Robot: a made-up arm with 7 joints.
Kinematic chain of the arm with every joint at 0, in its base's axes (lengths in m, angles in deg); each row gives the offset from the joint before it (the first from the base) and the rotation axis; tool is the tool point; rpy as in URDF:
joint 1: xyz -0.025 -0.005 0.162 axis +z
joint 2: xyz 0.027 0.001 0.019 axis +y
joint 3: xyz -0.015 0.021 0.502 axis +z
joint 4: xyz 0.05 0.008 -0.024 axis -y
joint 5: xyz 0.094 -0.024 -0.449 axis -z
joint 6: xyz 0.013 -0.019 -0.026 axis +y
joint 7: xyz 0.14 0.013 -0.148 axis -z
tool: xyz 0.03 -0.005 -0.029 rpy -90 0 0
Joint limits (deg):
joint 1: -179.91..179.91
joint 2: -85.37..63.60
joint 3: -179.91..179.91
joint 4: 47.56..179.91
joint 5: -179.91..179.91
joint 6: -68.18..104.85
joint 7: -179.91..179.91
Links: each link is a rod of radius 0.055 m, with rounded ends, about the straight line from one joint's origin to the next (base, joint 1, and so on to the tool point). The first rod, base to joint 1, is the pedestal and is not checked.
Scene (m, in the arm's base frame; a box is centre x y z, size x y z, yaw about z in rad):
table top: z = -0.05
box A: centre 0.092 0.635 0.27 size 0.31 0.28 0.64 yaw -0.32
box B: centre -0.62 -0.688 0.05 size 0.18 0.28 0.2 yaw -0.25
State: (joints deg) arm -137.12 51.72 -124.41 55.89 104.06 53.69 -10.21
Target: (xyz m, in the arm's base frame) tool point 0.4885 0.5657 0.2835
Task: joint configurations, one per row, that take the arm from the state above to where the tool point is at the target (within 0.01 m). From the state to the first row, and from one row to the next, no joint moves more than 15 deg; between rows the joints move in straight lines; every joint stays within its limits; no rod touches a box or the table.
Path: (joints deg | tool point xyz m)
1: -147.82 44.91 -123.21 68.11 104.21 49.47 -17.43 | -0.2896 0.5436 0.6966
2: -158.51 38.10 -122.02 80.34 104.36 45.24 -24.65 | -0.2107 0.5919 0.8102
3: -169.21 31.28 -120.82 92.56 104.52 41.02 -31.87 | -0.1039 0.6044 0.9258
4: -179.91 24.47 -119.62 104.79 104.67 36.79 -39.09 | 0.0187 0.5699 1.0380
5: -171.89 11.72 -130.34 92.10 104.29 39.52 -29.85 | 0.2826 0.5751 0.8747
6: -163.88 -1.04 -141.06 79.41 103.92 42.26 -20.62 | 0.4492 0.5874 0.6026
7: -155.86 -13.79 -151.77 66.72 103.54 44.99 -11.38 | 0.4885 0.5657 0.2835

